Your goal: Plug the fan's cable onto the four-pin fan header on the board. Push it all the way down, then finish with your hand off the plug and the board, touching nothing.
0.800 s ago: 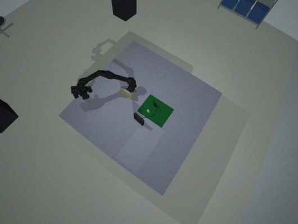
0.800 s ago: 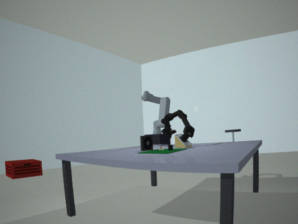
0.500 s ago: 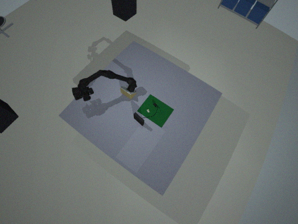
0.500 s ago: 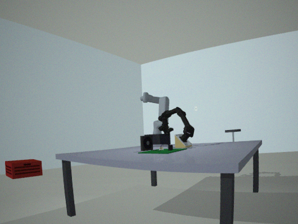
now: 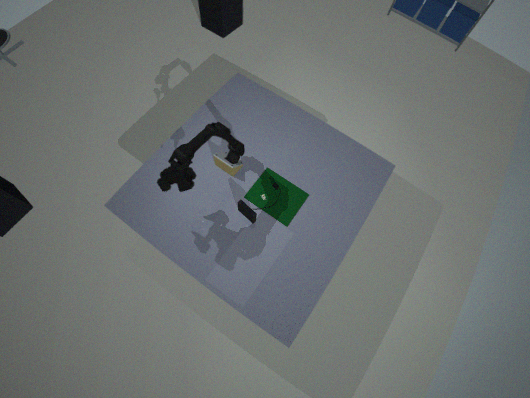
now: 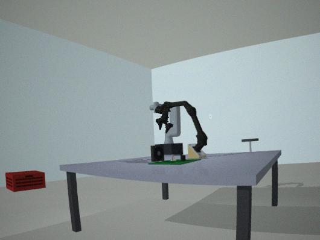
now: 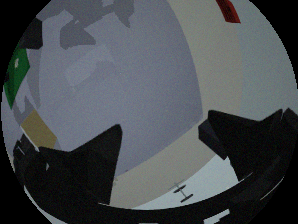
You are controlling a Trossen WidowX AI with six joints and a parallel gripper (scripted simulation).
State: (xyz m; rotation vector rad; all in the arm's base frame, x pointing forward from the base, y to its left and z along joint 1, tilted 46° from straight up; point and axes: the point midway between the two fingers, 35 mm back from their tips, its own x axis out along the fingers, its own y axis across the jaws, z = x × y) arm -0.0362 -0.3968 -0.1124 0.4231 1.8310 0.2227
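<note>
Right now my gripper tip is 350 mm short of the dark plug, 420 mm to the right of it and 220 mm above it. Also, from my gripper tip: pale header: 330 mm ahead, 330 mm to the left, 240 mm below; black fan: 330 mm ahead, 190 mm to the left, 180 mm below; green board: 390 mm ahead, 390 mm to the left, 250 mm below.
</note>
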